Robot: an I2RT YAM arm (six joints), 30 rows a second.
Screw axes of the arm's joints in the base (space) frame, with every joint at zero. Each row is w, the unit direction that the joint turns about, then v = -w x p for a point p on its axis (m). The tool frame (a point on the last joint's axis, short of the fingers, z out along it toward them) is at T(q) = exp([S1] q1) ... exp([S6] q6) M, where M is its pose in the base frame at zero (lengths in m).
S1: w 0 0 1 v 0 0 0
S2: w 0 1 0 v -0.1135 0 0.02
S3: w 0 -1 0 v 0.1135 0 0.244
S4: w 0 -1 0 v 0.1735 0 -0.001
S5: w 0 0 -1 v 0 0.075 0
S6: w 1 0 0 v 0 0.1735 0
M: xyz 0.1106 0 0.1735 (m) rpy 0 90 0 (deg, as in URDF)
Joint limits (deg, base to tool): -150..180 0..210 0..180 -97..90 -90..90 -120..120
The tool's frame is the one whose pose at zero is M.
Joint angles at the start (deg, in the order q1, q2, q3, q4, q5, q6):
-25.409 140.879 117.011 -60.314 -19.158 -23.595
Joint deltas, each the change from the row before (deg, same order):
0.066 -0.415 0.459 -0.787 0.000 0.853
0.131 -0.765 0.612 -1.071 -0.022 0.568
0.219 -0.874 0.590 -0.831 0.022 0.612
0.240 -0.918 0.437 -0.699 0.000 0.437
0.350 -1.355 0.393 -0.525 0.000 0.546
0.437 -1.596 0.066 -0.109 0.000 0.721
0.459 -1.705 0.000 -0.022 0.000 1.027
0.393 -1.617 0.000 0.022 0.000 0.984
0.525 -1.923 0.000 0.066 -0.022 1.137
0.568 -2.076 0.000 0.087 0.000 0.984
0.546 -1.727 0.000 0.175 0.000 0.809
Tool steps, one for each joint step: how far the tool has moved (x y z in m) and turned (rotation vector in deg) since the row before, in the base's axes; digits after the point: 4 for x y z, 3 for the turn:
-0.0001 0.0007 0.0053 0.157 0.139 -0.736
-0.0003 0.0014 0.0088 0.020 -0.142 -0.400
0.0002 0.0020 0.0096 -0.144 -0.410 -0.358
-0.0001 0.0023 0.0093 -0.169 -0.487 -0.170
-0.0001 0.0033 0.0126 -0.368 -0.980 -0.161
-0.0004 0.0042 0.0131 -0.437 -1.247 -0.235
-0.0008 0.0045 0.0136 -0.371 -1.307 -0.493
-0.0012 0.0040 0.0128 -0.332 -1.290 -0.514
-0.0016 0.0054 0.0152 -0.358 -1.602 -0.509
-0.0023 0.0060 0.0163 -0.452 -1.803 -0.322
-0.0021 0.0056 0.0135 -0.379 -1.610 -0.178

